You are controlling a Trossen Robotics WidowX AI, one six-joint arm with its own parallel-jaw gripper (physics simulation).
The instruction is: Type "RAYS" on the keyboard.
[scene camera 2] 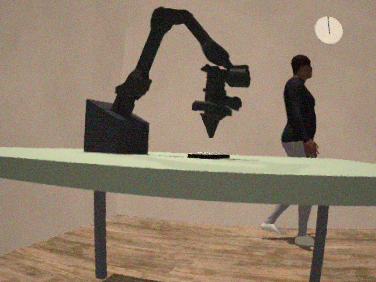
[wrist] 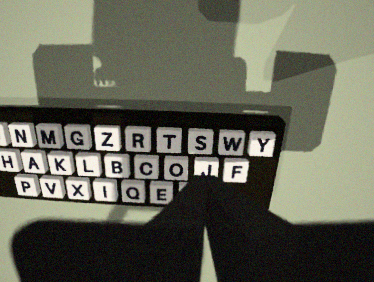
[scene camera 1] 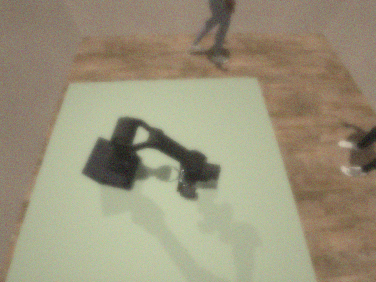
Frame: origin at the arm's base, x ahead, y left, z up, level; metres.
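Seen in the pictures: gripper, fingertip midpoint: (scene camera 2: 210, 137) (wrist: 203, 185) (scene camera 1: 188, 179); arm's base at its link origin: (scene camera 2: 119, 112) (scene camera 1: 113, 163).
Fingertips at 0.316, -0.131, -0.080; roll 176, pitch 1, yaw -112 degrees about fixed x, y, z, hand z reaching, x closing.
Observation:
Pixels of each thing's top centre, then the offset from my fingertips to it, as dx, dy, dz.
- black keyboard at its top centre: (wrist: 123, 167) (scene camera 2: 210, 152) (scene camera 1: 186, 172) +0.001, +0.049, -0.046
- R key at its top centre: (wrist: 137, 140) +0.014, +0.034, -0.046
- S key at its top centre: (wrist: 200, 143) +0.000, -0.001, -0.046
- Y key at its top centre: (wrist: 262, 145) -0.014, -0.035, -0.046
- J key at its top centre: (wrist: 206, 171) -0.019, +0.002, -0.046
The black keyboard (scene camera 2: 208, 156) (wrist: 150, 117) lies flat on the table, its white letter keys in three rows. In the wrist view the R key (wrist: 138, 139), S key (wrist: 200, 142) and Y key (wrist: 262, 145) are in the top row, and the A key (wrist: 33, 162) is at the left of the middle row. My gripper (scene camera 2: 211, 136) (wrist: 203, 185) is shut and empty, pointing down above the keyboard with a gap beneath its tips. In the wrist view the tips overlap the lower part of the J key (wrist: 206, 168), below S. The fingers hide part of the bottom row's right end.
The pale green table (scene camera 1: 100, 250) (scene camera 2: 300, 185) carries the arm's dark base (scene camera 1: 112, 162) (scene camera 2: 116, 130). A person (scene camera 1: 217, 25) (scene camera 2: 300, 107) is beyond the table, and another person's feet (scene camera 1: 354, 171) show at the right. A round clock (scene camera 2: 328, 30) hangs on the wall.

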